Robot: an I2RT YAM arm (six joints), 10 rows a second.
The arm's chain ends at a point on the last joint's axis. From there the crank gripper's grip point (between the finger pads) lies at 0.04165 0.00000 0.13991 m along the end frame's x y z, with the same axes.
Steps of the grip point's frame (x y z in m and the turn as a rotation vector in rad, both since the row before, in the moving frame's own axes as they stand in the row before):
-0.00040, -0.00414, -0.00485, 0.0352, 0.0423, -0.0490
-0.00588, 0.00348, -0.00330, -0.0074, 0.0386, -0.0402
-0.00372, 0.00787, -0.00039, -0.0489, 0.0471, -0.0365
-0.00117, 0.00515, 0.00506, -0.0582, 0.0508, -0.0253
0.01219, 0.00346, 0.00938, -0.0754, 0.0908, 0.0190
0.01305, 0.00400, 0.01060, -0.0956, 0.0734, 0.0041
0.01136, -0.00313, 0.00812, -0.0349, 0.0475, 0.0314
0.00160, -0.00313, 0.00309, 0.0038, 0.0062, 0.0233
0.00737, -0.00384, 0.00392, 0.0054, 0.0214, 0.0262
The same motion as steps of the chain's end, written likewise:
-0.00611, 0.00293, -0.00284, 0.0352, 0.0423, -0.0490
-0.01123, 0.00423, -0.00159, -0.0074, 0.0386, -0.0402
-0.01035, 0.00272, 0.00185, -0.0489, 0.0471, -0.0365
-0.00831, -0.00178, 0.00756, -0.0582, 0.0508, -0.0253
-0.00020, -0.00783, 0.01416, -0.0754, 0.0908, 0.0190
0.00295, -0.00939, 0.01467, -0.0956, 0.0734, 0.0041
0.00486, -0.00939, 0.01036, -0.0349, 0.0475, 0.0314
0.00074, -0.00358, 0.00335, 0.0038, 0.0062, 0.0233
0.00439, -0.00422, 0.00484, 0.0054, 0.0214, 0.0262

